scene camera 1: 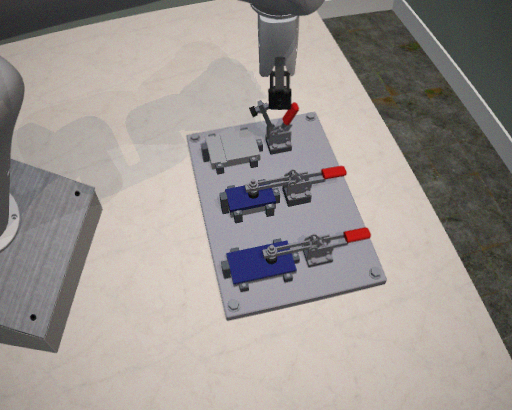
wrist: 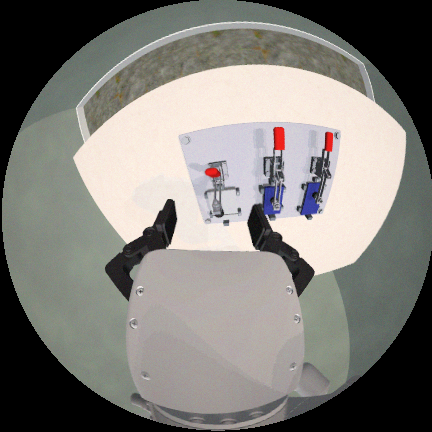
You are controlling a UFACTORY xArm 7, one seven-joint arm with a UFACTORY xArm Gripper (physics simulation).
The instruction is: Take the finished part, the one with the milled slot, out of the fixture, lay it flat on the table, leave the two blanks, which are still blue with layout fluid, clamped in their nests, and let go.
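Places are measured from the arm's base along level axes (x left, y back, z up), in millimetres.
Pixels of known places: gripper, between the fingertips: (scene camera 1: 280,84) (wrist: 213,210).
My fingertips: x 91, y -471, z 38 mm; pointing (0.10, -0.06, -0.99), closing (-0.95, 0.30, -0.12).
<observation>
Behind a point stands the place of what it marks.
The finished part (scene camera 1: 235,148) {x 91, y -397, z -81 mm} (wrist: 230,202) {x 81, y -401, z -81 mm}, a bare grey block with a step across its top, sits in the nest at the far end of the fixture plate (scene camera 1: 250,230) {x -56, y -382, z -102 mm} (wrist: 240,145) {x 44, y -513, z -102 mm}. Its toggle clamp is swung up off it, with the red handle (scene camera 1: 290,114) {x 89, y -488, z -27 mm} (wrist: 212,172) {x 92, y -497, z -14 mm} raised. The smaller blue blank (scene camera 1: 237,201) {x -17, y -373, z -76 mm} (wrist: 268,196) {x -1, y -408, z -76 mm} and the larger blue blank (scene camera 1: 250,267) {x -126, y -363, z -86 mm} (wrist: 309,201) {x -112, y -375, z -86 mm} lie clamped in their nests. My gripper (scene camera 1: 280,104) (wrist: 213,210) {x 91, y -471, z 38 mm} is open and empty, above the plate's far end near the raised clamp. Its fingers stand wide apart in the wrist view.
Two closed toggle clamps with red handles (scene camera 1: 334,172) {x -21, y -524, z -55 mm} (scene camera 1: 357,234) {x -128, y -520, z -66 mm} reach over the blanks. The raised clamp arm (scene camera 1: 265,114) stands beside the finished part. The pale table (scene camera 1: 150,300) {x -123, y -215, z -117 mm} surrounds the plate. A grey block (scene camera 1: 55,225) {x -8, y -105, z -45 mm} carries the robot base at the left.
</observation>
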